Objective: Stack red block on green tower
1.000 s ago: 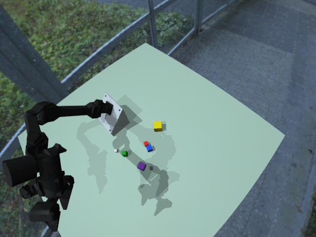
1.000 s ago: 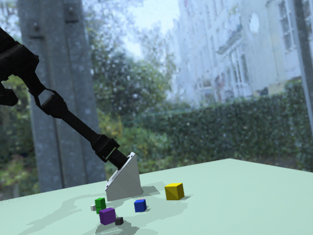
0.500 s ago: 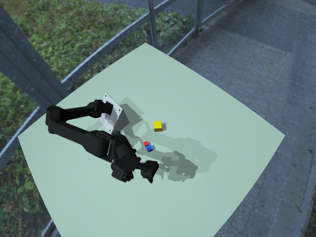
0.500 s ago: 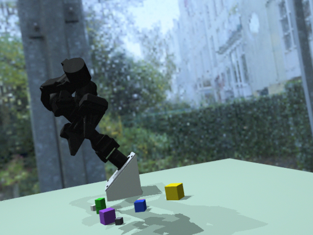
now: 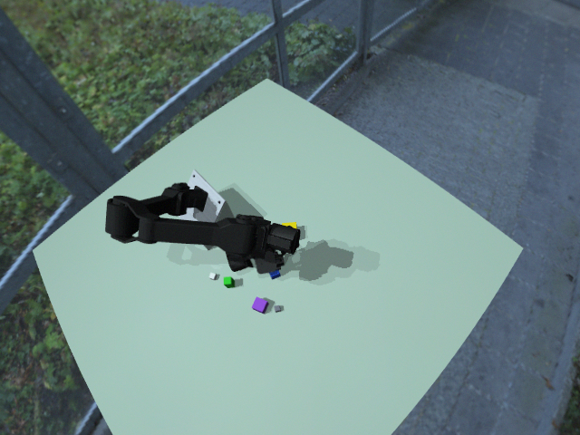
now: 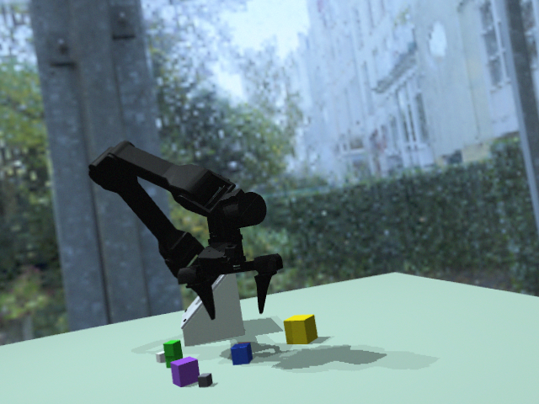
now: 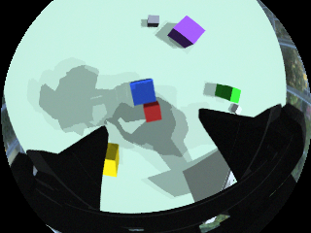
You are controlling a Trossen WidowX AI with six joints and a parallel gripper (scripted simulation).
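My gripper tip is 60 mm above the red block and 10 mm past it. Also, from my gripper tip: blue cube 60 mm below, 20 mm ahead, 10 mm to the right; yellow cube 130 mm to the left, 50 mm below, 20 mm behind; purple cube 110 mm to the right, 60 mm below, 50 mm ahead.
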